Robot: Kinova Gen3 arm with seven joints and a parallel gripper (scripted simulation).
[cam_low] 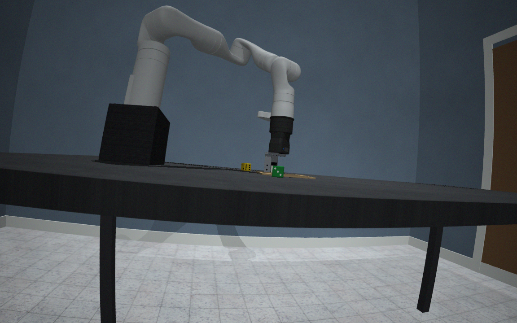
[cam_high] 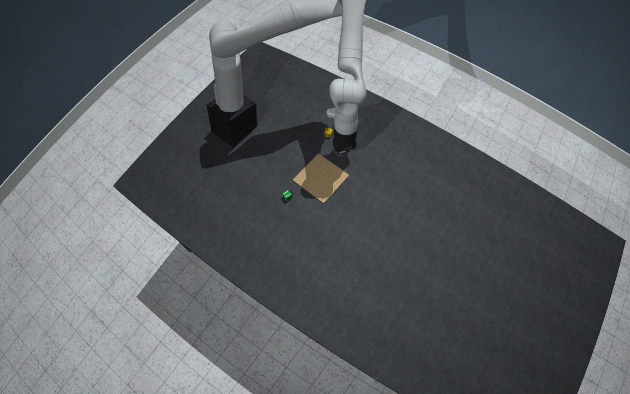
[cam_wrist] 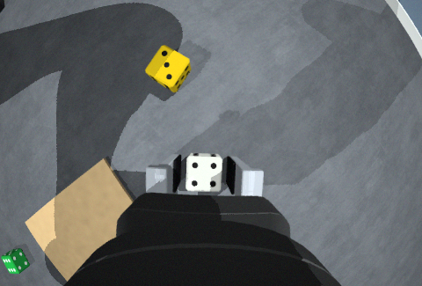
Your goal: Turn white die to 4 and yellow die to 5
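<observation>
My hand is 1 cm above the white die. The rest, counted from my hand: green die 26 cm to the right, 8 cm behind, 1 cm below; then yellow die 7 cm behind, 4 cm to the left, 1 cm below; then tan mat 14 cm to the right, 2 cm below, 1 cm behind.
</observation>
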